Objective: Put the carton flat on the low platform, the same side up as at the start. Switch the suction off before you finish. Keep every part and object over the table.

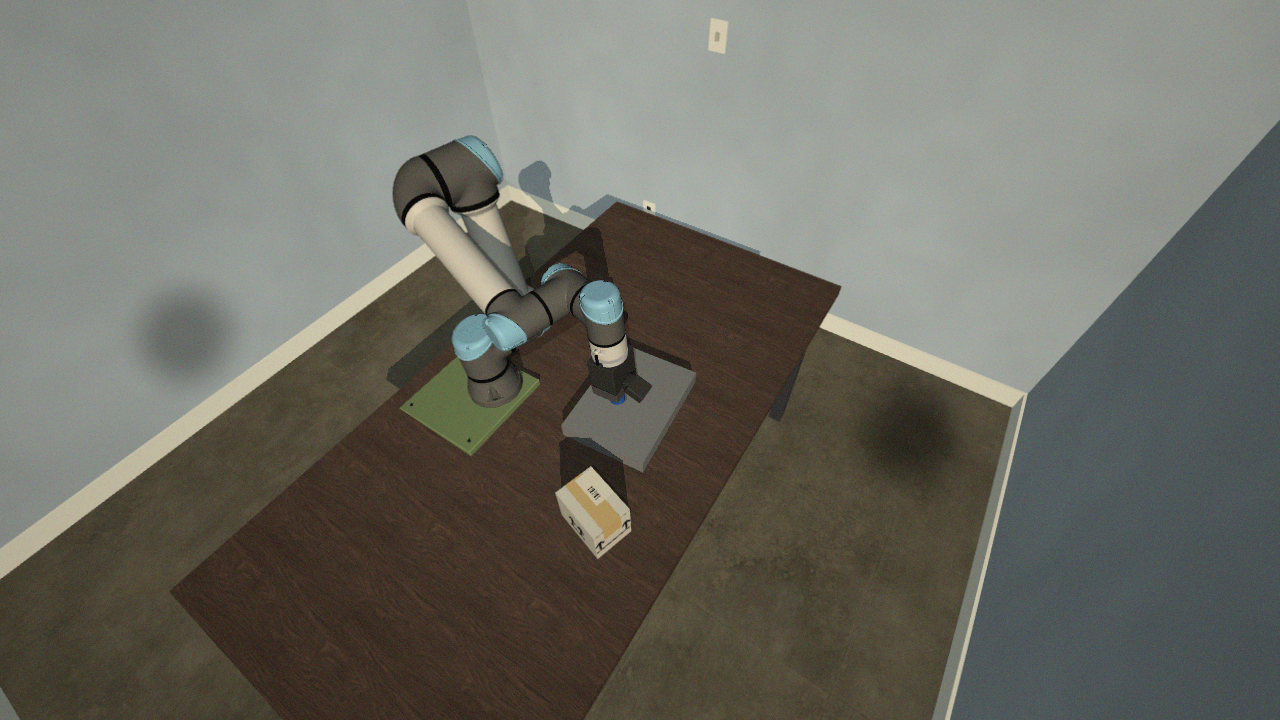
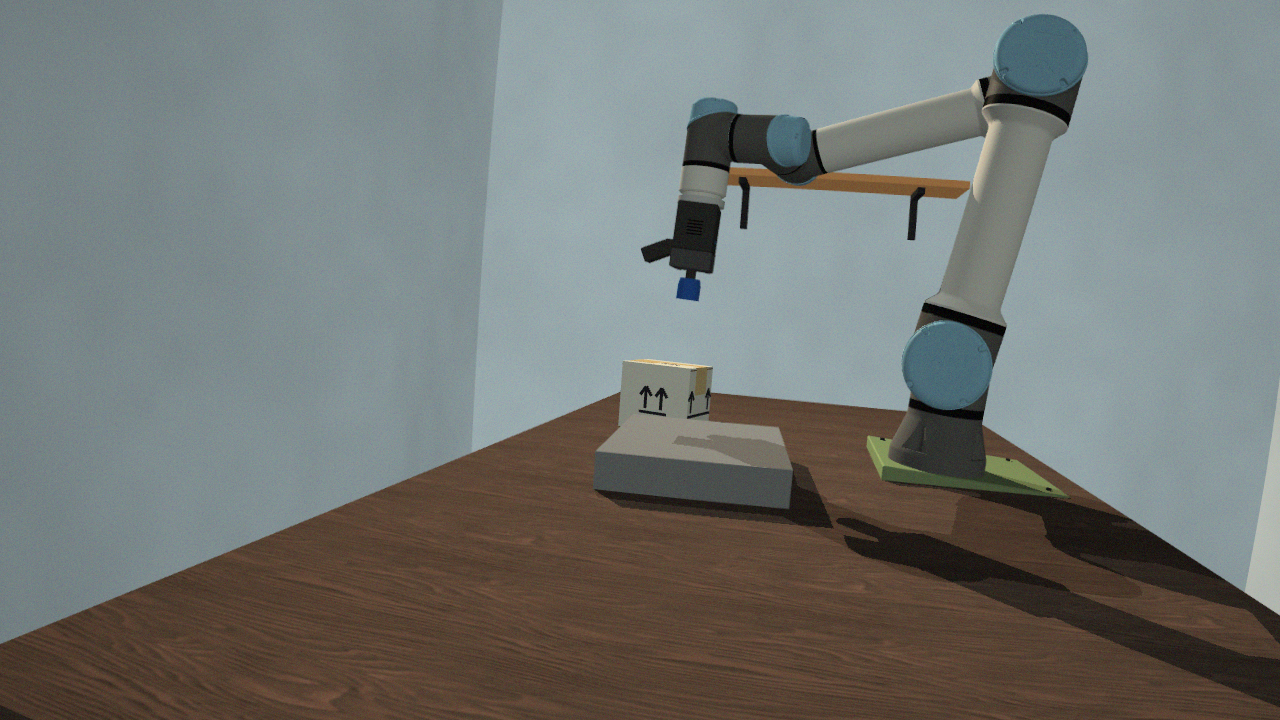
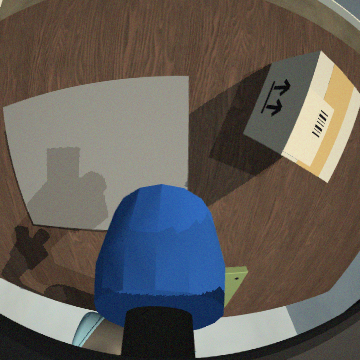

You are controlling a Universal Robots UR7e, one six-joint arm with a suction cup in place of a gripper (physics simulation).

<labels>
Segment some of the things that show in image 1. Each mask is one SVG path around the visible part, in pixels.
A white carton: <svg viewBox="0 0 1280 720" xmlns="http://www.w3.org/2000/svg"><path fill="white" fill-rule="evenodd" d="M589 467L555 494L562 516L595 557L599 559L631 532L630 509L592 467Z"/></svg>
A low grey platform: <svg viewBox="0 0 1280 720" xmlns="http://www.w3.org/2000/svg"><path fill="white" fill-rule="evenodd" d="M633 348L636 374L652 385L644 399L638 403L625 393L625 401L622 404L615 405L610 400L594 394L590 385L561 427L563 435L643 473L693 388L696 372Z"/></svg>
</labels>
